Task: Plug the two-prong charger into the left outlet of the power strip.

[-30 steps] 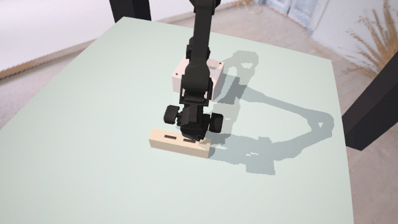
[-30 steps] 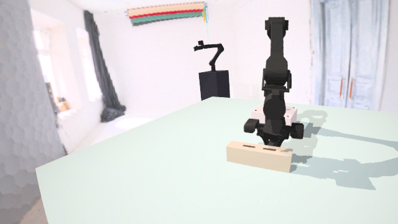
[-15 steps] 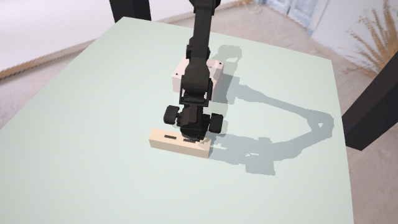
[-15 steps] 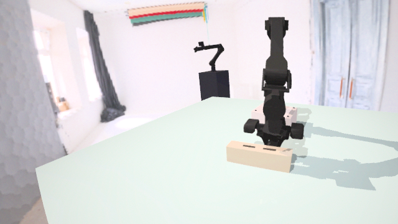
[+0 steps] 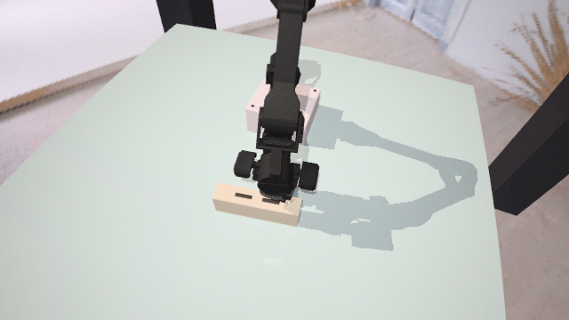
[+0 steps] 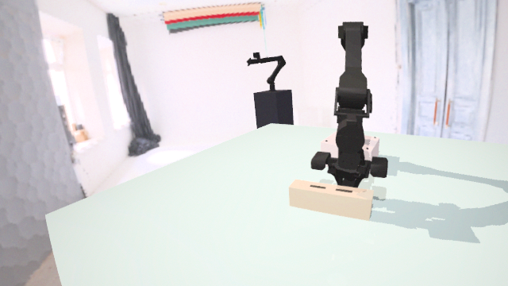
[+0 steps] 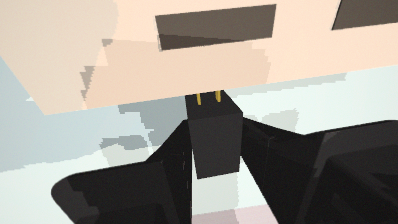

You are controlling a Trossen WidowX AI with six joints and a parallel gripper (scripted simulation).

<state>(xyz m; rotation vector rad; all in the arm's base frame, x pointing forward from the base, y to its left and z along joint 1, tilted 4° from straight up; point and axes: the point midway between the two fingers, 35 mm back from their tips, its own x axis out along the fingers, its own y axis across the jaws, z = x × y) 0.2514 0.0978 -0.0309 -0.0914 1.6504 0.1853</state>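
Now: the dark charger 1 cm ahead of my gripper tip and 1 cm above it.
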